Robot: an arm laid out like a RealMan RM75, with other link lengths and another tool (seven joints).
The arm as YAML. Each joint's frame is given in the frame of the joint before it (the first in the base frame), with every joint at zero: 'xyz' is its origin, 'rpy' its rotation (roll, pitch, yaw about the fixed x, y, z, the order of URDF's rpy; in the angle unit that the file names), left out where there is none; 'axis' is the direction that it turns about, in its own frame. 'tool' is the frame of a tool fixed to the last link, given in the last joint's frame.
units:
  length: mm
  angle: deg
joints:
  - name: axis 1
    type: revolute
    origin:
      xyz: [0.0, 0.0, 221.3]
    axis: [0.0, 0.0, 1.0]
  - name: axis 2
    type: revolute
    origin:
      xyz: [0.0, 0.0, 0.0]
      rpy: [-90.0, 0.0, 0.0]
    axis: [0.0, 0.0, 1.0]
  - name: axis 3
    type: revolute
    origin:
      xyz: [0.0, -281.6, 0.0]
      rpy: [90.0, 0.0, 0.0]
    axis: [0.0, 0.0, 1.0]
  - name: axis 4
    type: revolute
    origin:
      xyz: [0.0, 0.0, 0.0]
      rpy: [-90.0, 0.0, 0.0]
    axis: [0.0, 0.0, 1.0]
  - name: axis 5
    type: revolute
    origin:
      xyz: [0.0, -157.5, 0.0]
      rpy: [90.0, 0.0, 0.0]
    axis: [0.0, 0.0, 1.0]
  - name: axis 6
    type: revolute
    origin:
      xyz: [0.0, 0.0, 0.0]
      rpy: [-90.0, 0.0, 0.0]
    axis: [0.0, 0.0, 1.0]
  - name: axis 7
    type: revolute
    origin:
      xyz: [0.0, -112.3, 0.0]
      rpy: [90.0, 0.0, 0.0]
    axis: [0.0, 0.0, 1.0]
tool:
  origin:
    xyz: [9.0, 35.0, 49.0]
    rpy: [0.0, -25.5, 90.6]
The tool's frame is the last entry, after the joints.
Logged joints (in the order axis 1, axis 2, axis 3, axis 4, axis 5, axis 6, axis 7), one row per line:
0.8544, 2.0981, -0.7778, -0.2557, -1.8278, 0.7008, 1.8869
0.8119, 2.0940, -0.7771, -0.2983, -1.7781, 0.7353, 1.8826
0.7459, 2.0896, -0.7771, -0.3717, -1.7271, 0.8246, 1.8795
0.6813, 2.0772, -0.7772, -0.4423, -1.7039, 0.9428, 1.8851
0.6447, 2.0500, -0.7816, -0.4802, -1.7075, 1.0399, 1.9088
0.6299, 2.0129, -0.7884, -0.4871, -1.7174, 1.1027, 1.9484
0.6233, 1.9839, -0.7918, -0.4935, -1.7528, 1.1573, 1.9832
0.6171, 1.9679, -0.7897, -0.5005, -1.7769, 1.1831, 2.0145
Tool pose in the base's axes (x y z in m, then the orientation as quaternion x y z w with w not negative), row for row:
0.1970, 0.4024, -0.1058, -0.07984, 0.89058, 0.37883, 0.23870
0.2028, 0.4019, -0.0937, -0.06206, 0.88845, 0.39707, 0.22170
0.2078, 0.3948, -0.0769, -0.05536, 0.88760, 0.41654, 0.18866
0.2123, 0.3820, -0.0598, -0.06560, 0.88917, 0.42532, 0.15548
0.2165, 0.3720, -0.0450, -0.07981, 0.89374, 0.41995, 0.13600
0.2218, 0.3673, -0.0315, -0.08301, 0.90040, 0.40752, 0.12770
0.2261, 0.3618, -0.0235, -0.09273, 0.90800, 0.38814, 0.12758
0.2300, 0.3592, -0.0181, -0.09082, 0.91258, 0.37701, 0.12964
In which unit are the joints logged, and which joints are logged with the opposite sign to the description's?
The joints are logged in radians. Opposite sign: axis 6.
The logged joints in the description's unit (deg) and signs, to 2 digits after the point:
48.95, 120.21, -44.56, -14.65, -104.73, -40.15, 108.11
46.52, 119.98, -44.52, -17.09, -101.88, -42.13, 107.87
42.74, 119.73, -44.52, -21.30, -98.96, -47.25, 107.69
39.04, 119.01, -44.53, -25.34, -97.63, -54.02, 108.01
36.94, 117.46, -44.78, -27.51, -97.83, -59.58, 109.37
36.09, 115.33, -45.17, -27.91, -98.40, -63.18, 111.64
35.71, 113.67, -45.37, -28.28, -100.43, -66.31, 113.63
35.36, 112.75, -45.25, -28.68, -101.81, -67.79, 115.42

